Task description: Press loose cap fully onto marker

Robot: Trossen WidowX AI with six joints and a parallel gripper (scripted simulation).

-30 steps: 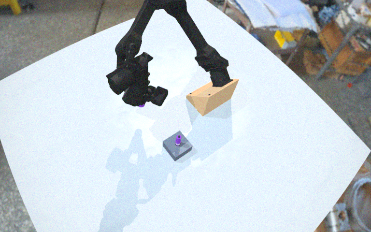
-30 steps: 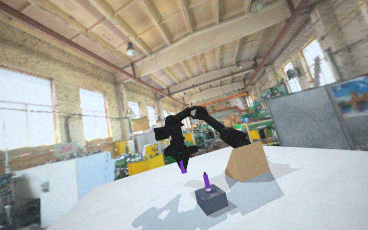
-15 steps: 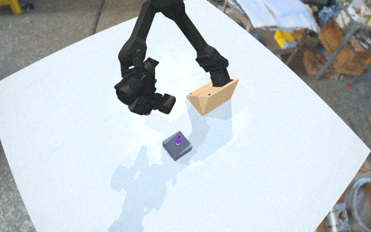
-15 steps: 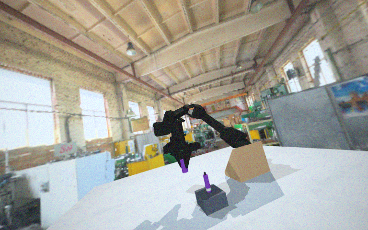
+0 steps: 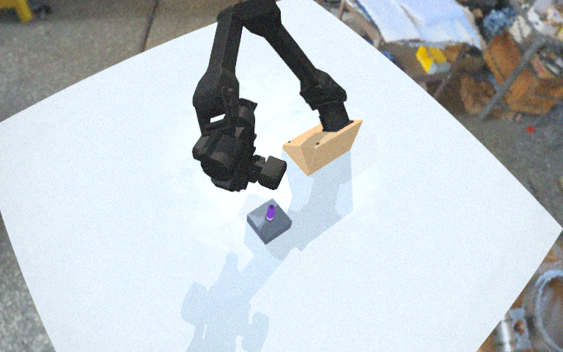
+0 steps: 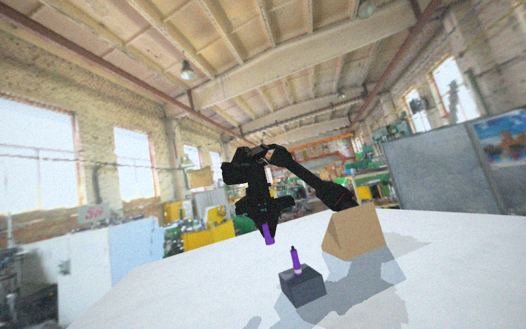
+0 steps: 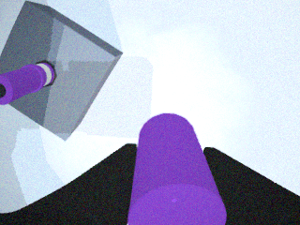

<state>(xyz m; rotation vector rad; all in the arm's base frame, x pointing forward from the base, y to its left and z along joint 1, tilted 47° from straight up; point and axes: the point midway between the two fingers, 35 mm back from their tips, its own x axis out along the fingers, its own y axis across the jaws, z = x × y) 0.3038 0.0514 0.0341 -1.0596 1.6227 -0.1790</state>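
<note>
The grey holder block is 9 cm below my gripper tip, 8 cm to the left of it and 3 cm behind it. The rest, counted from my gripper tip: purple cap: 1 cm above.
</note>
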